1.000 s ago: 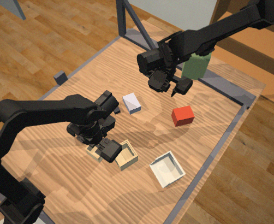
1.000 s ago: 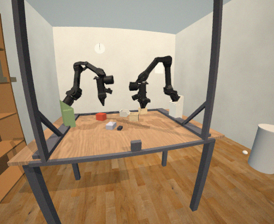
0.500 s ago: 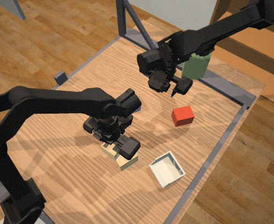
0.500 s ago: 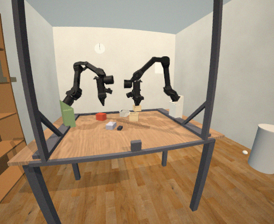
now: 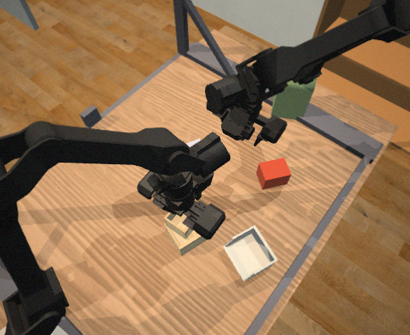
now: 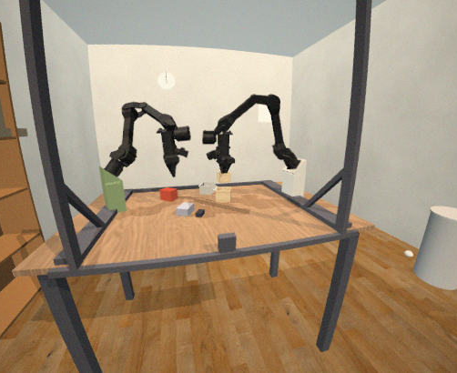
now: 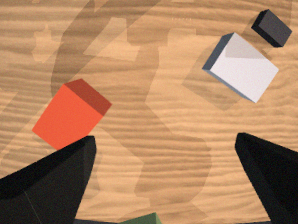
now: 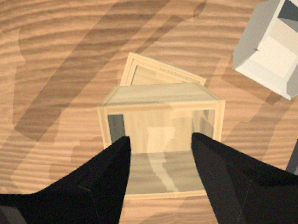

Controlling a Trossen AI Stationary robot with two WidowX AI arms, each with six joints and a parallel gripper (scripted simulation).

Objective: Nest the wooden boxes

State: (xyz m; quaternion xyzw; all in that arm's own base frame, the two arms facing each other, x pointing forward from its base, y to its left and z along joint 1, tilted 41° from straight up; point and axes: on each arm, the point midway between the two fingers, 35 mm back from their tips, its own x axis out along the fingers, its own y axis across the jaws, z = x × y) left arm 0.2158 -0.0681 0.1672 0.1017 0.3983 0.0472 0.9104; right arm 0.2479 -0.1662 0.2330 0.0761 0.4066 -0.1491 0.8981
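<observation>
My right hand is 5 cm above the small tan wooden box. From my right hand the other things lie so: white box (16 cm ahead, 6 cm to the left, 14 cm below); then small dark block (18 cm behind, 14 cm to the left, 16 cm below); then medium tan wooden box (15 cm below).
</observation>
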